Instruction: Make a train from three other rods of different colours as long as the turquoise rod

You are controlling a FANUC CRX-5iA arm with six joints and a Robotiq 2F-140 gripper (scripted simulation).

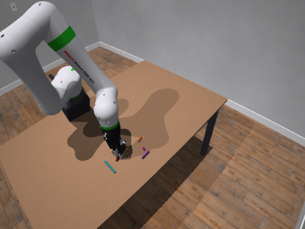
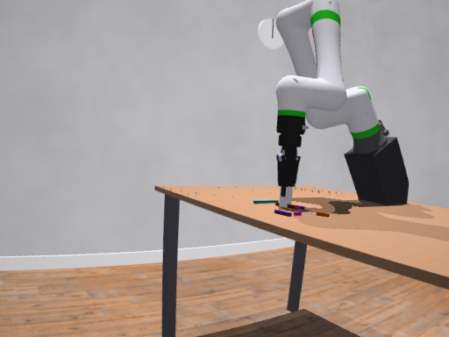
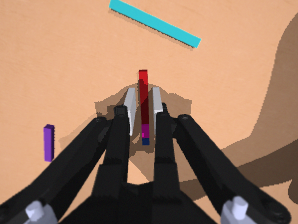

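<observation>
Now: hand 3 cm above the red rod. Round my hand: purple rod: 13 cm ahead, 8 cm to the left, 3 cm below; then blue rod: 1 cm behind, 6 cm to the left, 3 cm below; then turquoise rod: 1 cm behind, 9 cm to the right, 3 cm below.
</observation>
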